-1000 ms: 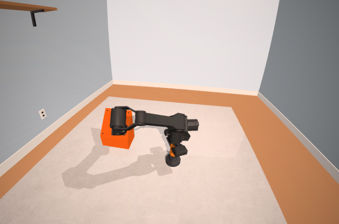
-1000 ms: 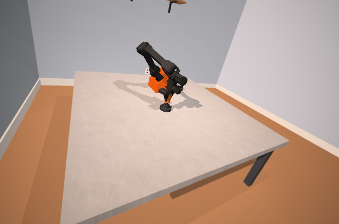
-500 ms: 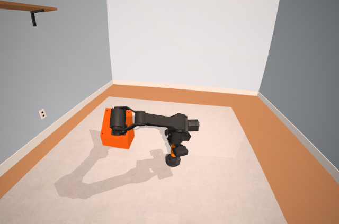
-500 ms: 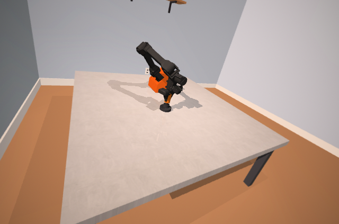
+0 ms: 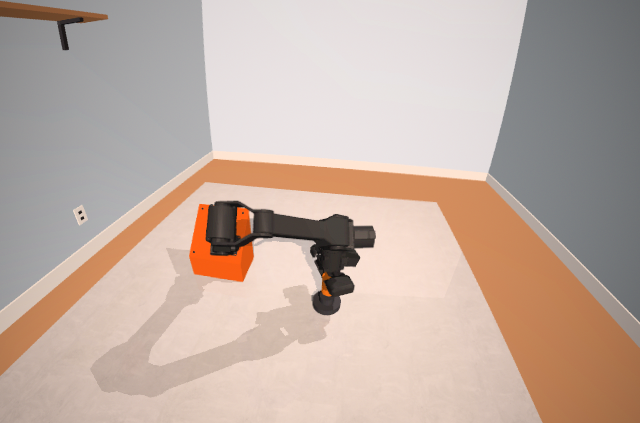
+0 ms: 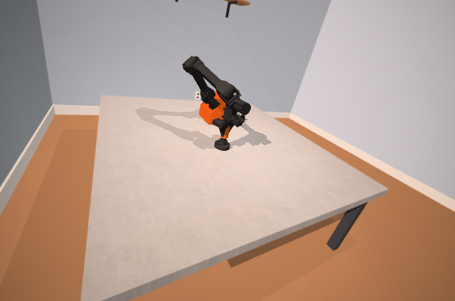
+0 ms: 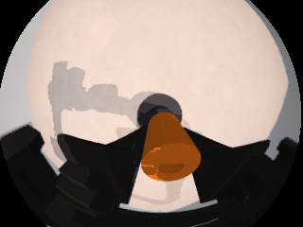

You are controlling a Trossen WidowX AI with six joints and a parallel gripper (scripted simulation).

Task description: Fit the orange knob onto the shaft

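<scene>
Now: the shaft 4 cm below my gripper tip. From my gripper tip the other things lie so: orange knob (2 cm above).
</scene>
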